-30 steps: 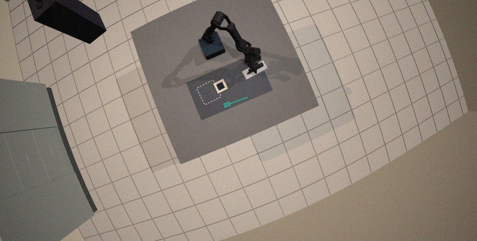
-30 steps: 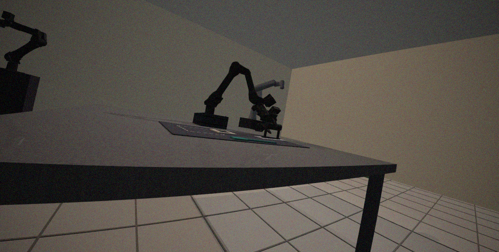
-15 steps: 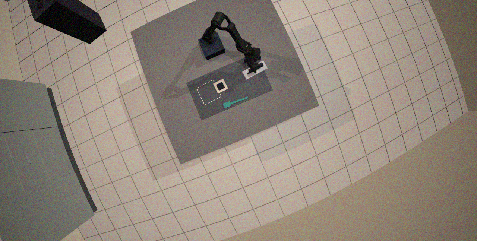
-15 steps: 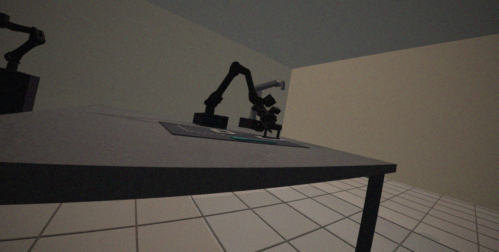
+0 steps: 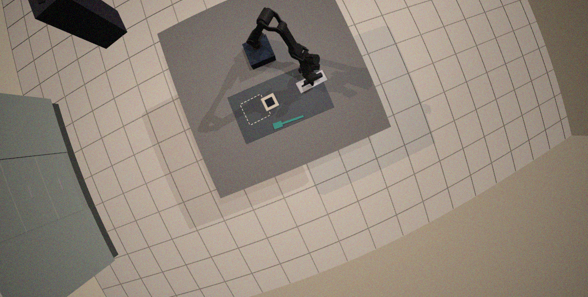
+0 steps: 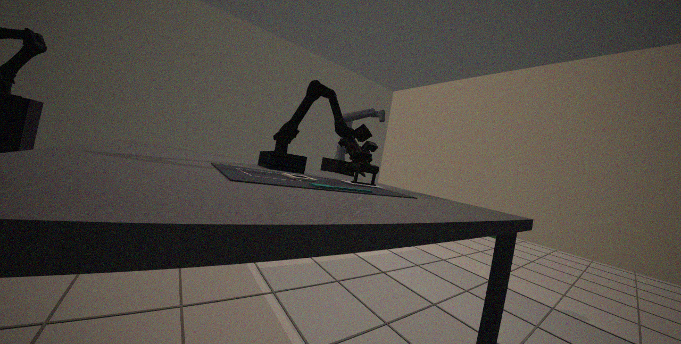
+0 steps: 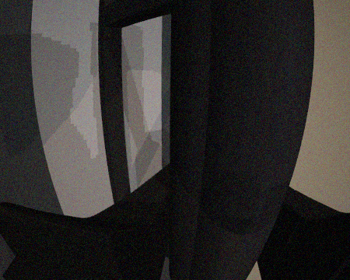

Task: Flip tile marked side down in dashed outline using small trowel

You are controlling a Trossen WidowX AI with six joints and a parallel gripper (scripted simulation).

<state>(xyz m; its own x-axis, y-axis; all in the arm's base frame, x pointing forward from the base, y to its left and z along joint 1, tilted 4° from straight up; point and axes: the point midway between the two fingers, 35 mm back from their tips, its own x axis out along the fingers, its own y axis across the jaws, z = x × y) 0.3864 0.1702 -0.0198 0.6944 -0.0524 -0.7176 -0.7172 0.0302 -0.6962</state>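
The dark mat is 20 mm behind my gripper tip, 230 mm to the right of it and 70 mm below it. The rest, counted from my gripper tip: teal trowel (120 mm ahead, 270 mm to the right, 50 mm below); tile (50 mm behind, 290 mm to the right, 50 mm below); dark-handled trowel (30 mm behind, 10 mm below).
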